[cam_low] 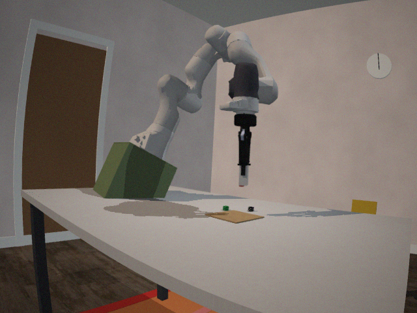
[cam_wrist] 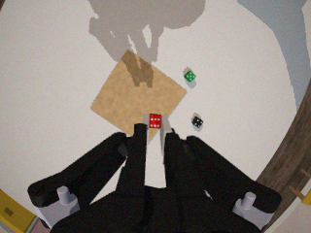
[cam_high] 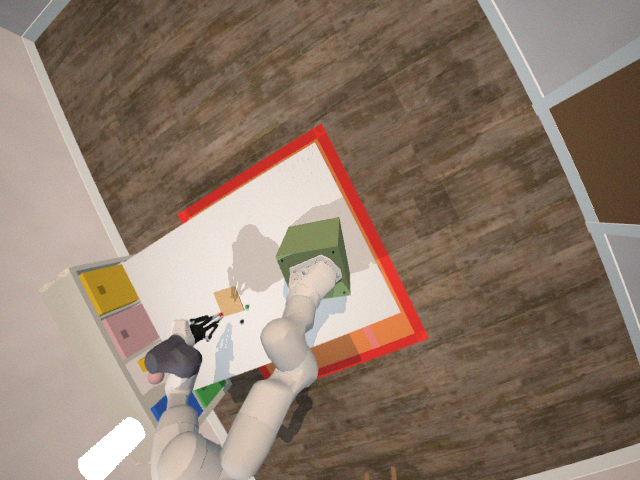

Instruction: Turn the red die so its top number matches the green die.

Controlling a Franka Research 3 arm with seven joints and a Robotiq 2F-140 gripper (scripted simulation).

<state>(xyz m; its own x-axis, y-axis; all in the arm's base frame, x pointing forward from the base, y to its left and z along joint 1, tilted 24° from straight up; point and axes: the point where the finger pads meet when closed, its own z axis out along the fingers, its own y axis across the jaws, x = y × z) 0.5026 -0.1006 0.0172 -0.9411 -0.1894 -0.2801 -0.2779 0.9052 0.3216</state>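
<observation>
The tan mat is 1 cm behind my hand, 4 cm to the right of it and 13 cm below it. Also, from my hand: green die 8 cm behind, 4 cm to the left, 13 cm below; black die 9 cm to the left, 13 cm below; red die 1 cm behind, 3 cm below.
</observation>
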